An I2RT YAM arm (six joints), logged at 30 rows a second.
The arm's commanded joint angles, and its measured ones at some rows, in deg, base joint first. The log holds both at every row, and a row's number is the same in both.
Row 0, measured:
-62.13 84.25 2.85 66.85 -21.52 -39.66
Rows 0 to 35, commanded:
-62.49 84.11 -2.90 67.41 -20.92 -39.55
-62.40 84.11 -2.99 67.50 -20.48 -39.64
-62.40 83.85 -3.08 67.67 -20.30 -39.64
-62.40 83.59 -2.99 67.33 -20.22 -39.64
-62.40 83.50 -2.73 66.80 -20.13 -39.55
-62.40 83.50 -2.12 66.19 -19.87 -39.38
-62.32 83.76 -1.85 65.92 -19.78 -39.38
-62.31 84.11 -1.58 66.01 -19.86 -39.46
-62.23 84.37 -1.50 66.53 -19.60 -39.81
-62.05 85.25 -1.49 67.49 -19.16 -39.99
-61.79 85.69 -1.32 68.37 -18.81 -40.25
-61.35 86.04 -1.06 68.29 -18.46 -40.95
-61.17 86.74 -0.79 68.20 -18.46 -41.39
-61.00 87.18 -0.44 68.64 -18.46 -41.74
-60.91 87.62 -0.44 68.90 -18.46 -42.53
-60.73 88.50 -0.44 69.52 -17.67 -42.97
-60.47 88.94 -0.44 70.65 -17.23 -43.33
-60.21 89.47 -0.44 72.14 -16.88 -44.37
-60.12 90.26 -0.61 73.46 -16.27 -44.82
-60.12 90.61 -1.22 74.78 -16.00 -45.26
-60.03 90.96 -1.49 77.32 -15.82 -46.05
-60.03 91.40 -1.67 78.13 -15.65 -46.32
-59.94 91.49 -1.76 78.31 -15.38 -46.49
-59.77 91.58 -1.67 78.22 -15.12 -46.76
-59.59 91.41 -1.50 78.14 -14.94 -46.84
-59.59 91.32 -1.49 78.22 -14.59 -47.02
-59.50 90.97 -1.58 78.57 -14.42 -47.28
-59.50 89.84 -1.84 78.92 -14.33 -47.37
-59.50 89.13 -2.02 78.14 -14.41 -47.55
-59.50 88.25 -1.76 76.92 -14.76 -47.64
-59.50 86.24 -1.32 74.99 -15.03 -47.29
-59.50 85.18 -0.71 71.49 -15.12 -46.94
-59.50 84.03 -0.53 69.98 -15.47 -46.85
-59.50 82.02 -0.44 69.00 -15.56 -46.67
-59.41 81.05 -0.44 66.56 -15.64 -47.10
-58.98 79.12 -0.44 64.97 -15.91 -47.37
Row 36, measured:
-59.59 83.09 2.85 68.75 -15.57 -46.41
